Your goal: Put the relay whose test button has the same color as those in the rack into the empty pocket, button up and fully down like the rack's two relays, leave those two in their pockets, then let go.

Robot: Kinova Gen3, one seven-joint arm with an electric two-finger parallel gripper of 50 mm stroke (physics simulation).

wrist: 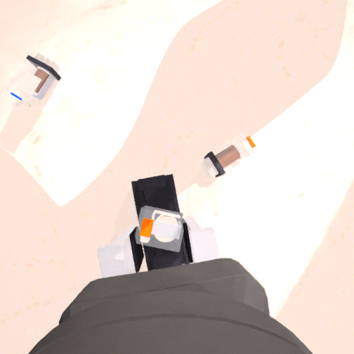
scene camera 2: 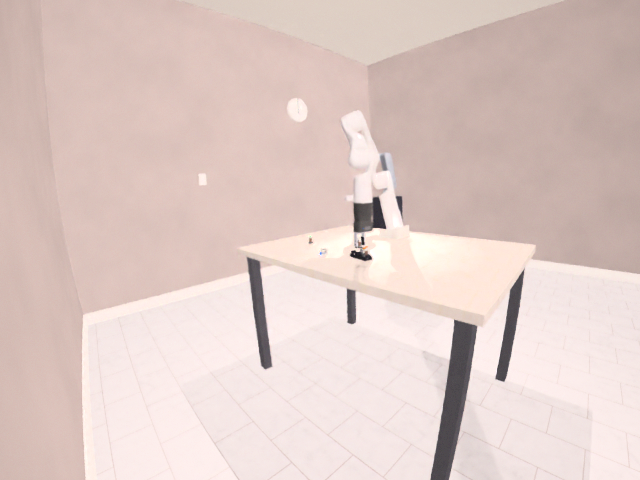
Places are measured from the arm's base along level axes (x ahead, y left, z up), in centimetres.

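Pixels of known places: gripper, fingertip midpoint: (scene camera 2: 359, 245); arm's base, origin of the base link: (scene camera 2: 394, 228).
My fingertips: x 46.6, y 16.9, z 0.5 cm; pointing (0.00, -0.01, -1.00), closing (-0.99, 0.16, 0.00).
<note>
For each thing: its top centre in the pictures, then the offset to it from my fingertips. "spot": a spot on its surface instead. Level surfaces: height alone.
- black rack, surface spot: (scene camera 2: 361, 255) spot: dz -3.3, dx +2.1, dy +3.0 cm
- small brownish relay, middle of its top: (scene camera 2: 365, 247) dz -0.3, dx +0.7, dy +4.0 cm
- blue-button relay, middle of its top: (scene camera 2: 322, 250) dz -3.1, dx +6.8, dy -16.1 cm
- table, its level: dz -5.2 cm
- green-topped relay, middle of its top: (scene camera 2: 310, 235) dz -0.8, dx -3.2, dy -39.1 cm
My gripper (scene camera 2: 359, 242) (wrist: 162, 237) is shut on an orange-button relay (wrist: 162, 228), button side toward the wrist camera, over the middle of the black rack (scene camera 2: 360, 256) (wrist: 153, 191). Whether it touches the rack I cannot tell. Another orange-button relay (wrist: 228, 156) lies on its side on the table, off the rack and apart from it, pins toward the rack. The rack's far end in the wrist view shows bare black with no relay. A small brownish relay (scene camera 2: 366, 253) seems to stand at the rack's right end in the scene view; the gripper body hides that end in the wrist view.
A blue-button relay (scene camera 2: 323, 252) (wrist: 36, 83) lies on its side on the table (scene camera 2: 444, 268), left of the rack in the scene view. A green-topped relay (scene camera 2: 310, 239) stands farther left. The arm's base is at the table's back.
</note>
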